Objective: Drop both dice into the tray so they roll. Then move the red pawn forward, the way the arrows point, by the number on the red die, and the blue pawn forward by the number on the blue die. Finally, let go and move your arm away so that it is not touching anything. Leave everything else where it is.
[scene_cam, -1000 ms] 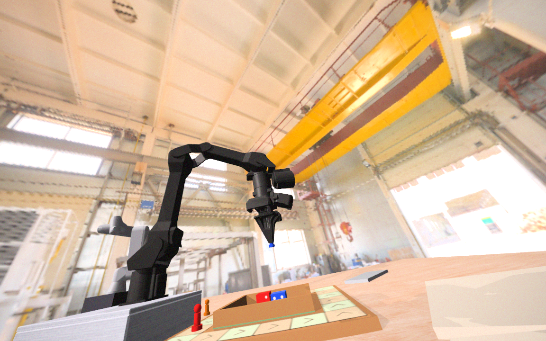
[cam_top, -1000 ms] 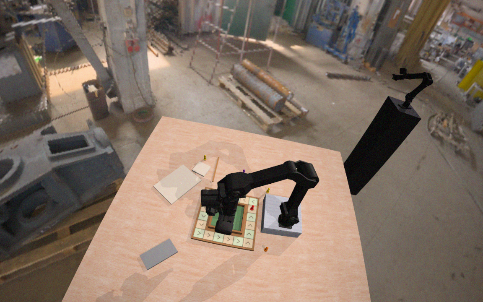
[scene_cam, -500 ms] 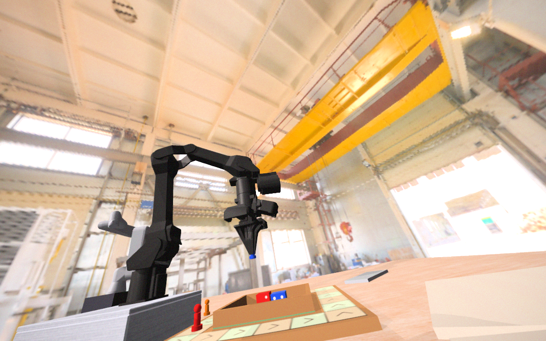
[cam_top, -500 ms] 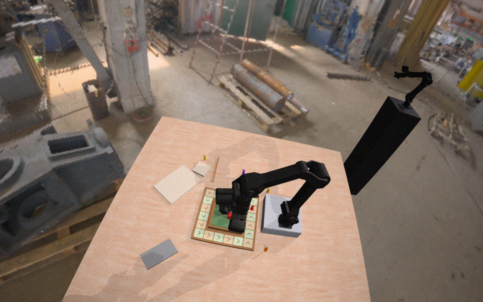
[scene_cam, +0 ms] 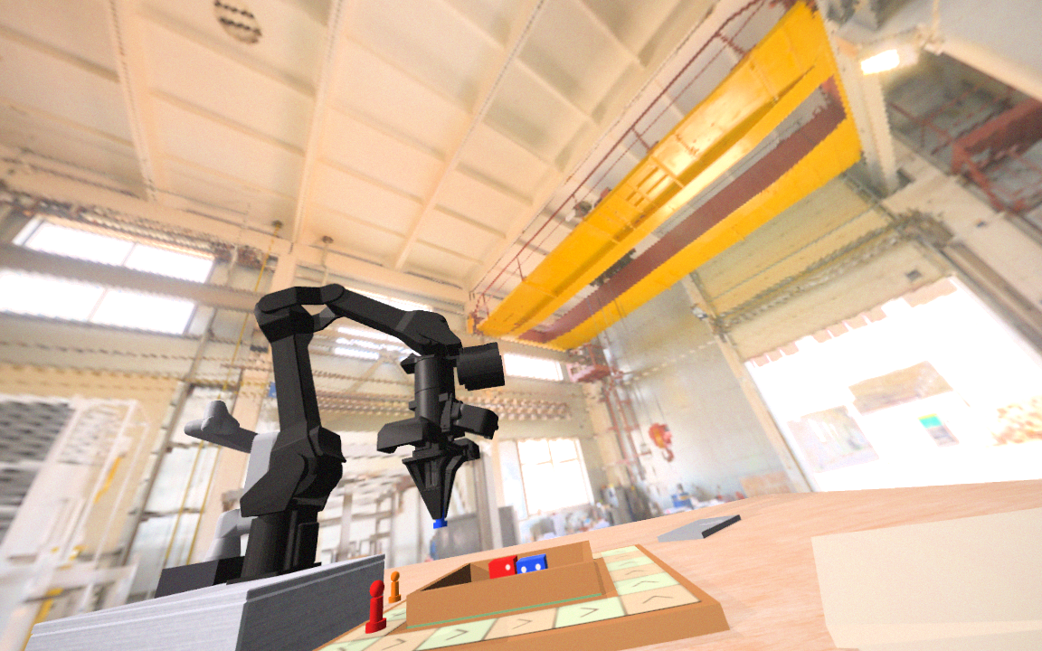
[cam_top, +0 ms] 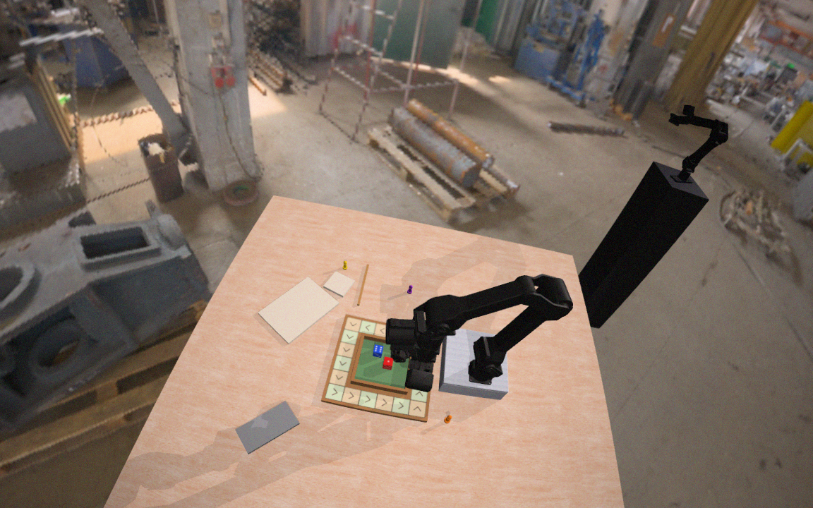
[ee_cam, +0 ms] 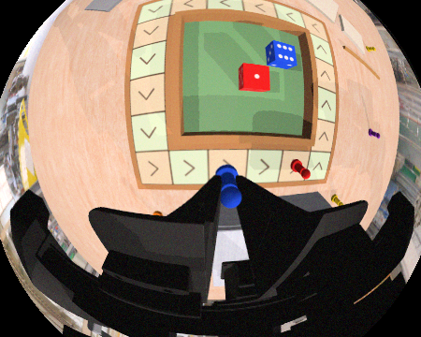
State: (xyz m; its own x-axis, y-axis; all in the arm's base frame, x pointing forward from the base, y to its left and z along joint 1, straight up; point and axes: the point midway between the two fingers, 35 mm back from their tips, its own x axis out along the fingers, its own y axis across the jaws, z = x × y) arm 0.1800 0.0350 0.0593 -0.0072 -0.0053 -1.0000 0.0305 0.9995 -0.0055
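Now: gripper tip 2 cm past the red pawn, 10 cm to the left of it and 6 cm above it. The rest, counted from my gripper tip: blue pawn 1 cm above; then orange pawn 11 cm behind, 10 cm to the left, 7 cm below; then green tray 9 cm ahead, 3 cm to the right, 8 cm below.
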